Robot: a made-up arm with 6 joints. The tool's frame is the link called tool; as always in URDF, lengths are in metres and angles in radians.
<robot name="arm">
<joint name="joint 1" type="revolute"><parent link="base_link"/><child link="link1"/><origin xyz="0 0 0.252"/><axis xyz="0 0 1"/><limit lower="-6.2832" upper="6.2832" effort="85" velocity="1.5"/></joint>
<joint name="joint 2" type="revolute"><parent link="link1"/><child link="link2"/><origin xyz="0 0 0"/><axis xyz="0 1 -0.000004"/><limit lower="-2.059" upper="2.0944" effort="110" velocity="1"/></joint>
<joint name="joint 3" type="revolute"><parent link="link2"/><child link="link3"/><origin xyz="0.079 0 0.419"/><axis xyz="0 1 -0.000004"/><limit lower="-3.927" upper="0.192" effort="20" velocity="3.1"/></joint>
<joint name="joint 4" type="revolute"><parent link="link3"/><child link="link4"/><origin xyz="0.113 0 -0.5"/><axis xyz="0 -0.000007 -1"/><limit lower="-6.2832" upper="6.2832" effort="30" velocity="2.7"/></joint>
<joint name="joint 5" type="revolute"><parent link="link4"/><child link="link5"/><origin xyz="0 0 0"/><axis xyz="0 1 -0.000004"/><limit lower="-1.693" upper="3.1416" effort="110" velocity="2"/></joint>
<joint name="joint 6" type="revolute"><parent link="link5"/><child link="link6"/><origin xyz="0.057 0 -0.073"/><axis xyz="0 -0.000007 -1"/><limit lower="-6.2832" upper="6.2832" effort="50" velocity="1.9"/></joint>
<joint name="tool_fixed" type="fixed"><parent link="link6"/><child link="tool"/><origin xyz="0 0 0" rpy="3.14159 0 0"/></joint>
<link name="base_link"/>
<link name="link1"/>
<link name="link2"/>
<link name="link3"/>
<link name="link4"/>
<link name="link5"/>
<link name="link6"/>
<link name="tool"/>
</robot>
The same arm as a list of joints. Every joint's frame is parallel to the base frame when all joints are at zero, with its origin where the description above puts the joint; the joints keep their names.
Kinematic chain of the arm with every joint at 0, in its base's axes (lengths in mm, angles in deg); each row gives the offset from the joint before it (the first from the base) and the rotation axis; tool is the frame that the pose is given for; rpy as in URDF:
joint 1: xyz 0 0 252 axis +z
joint 2: xyz 0 0 0 axis +y
joint 3: xyz 79 0 419 axis +y
joint 4: xyz 113 0 -500 axis -z
joint 5: xyz 0 0 0 axis +y
joint 6: xyz 57 0 -73 axis -z
tool: xyz 0 0 0 rpy 180 0 0
Joint limits (deg, base to tool): -360..360 -117.97..120 -225..11 -360..360 -97..180 -360..360

